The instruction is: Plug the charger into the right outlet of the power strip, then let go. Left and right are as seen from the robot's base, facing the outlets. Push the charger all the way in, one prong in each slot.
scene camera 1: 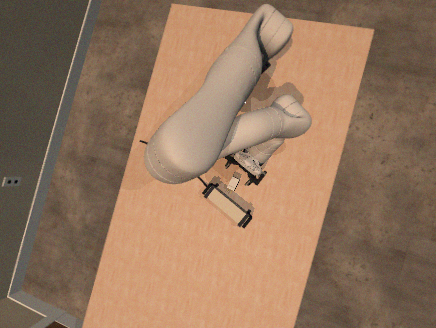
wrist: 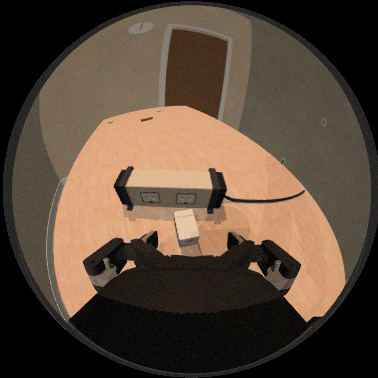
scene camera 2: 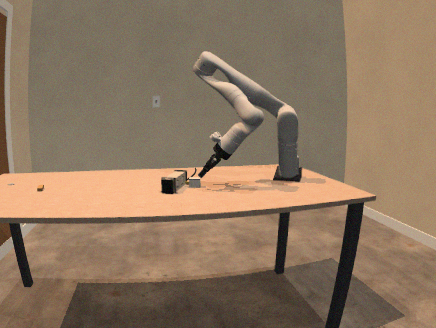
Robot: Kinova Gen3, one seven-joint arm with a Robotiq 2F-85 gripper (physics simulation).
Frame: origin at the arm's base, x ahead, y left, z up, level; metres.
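Seen in the pictures: gripper, fingertip midpoint: (scene camera 1: 236,175) (wrist: 192,239) (scene camera 2: 202,173); arm's base at its link origin: (scene camera 2: 288,172).
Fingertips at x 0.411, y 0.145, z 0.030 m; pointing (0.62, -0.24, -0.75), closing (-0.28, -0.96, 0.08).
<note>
Pixels of each thing's top centre, then the offset from my fingertips to it. "pt": a spot on its surface instead. Level surfaces: height alone.
- white charger at its top centre: (wrist: 184,218) (scene camera 1: 232,185) (scene camera 2: 192,177) dx +0.041, dy -0.001, dz -0.018 m
- power strip at its top centre: (wrist: 167,175) (scene camera 1: 225,205) (scene camera 2: 174,173) dx +0.116, dy +0.012, dz +0.002 m
- strip's right outlet at a spot on its surface: (wrist: 185,198) pt dx +0.087, dy -0.014, dz -0.030 m
- left outlet at its top centre: (wrist: 149,186) dx +0.113, dy +0.046, dz -0.016 m
- black cable at a spot on its surface: (wrist: 265,201) pt dx +0.054, dy -0.202, dz -0.053 m
- small orange-brown block at its top centre: (scene camera 2: 40,186) (wrist: 146,117) dx +0.741, dy +0.080, dz -0.044 m
- table at its surface level: dz -0.059 m
The white charger (scene camera 1: 233,183) (scene camera 2: 195,183) (wrist: 186,228) lies on the table, slightly askew, in front of the power strip (scene camera 1: 226,204) (scene camera 2: 173,182) (wrist: 170,188). Its prong end faces the strip; the prongs are barely visible, and their fit to the slots cannot be made out. In the wrist view the strip's right outlet (wrist: 185,198) is just beyond the charger, and the left outlet (wrist: 150,197) is off to the left. My gripper (scene camera 1: 239,172) (scene camera 2: 201,175) (wrist: 192,239) is open and empty, tilted down behind the charger, on the robot-base side. In the wrist view the charger shows between the two fingertips, nearer the left one.
A black cable (wrist: 265,201) runs from the strip's right end. A small orange-brown block (scene camera 2: 40,188) (wrist: 146,119) lies far off on the table (scene camera 1: 200,265). In scene camera 1 the arm covers part of the cable.
</note>
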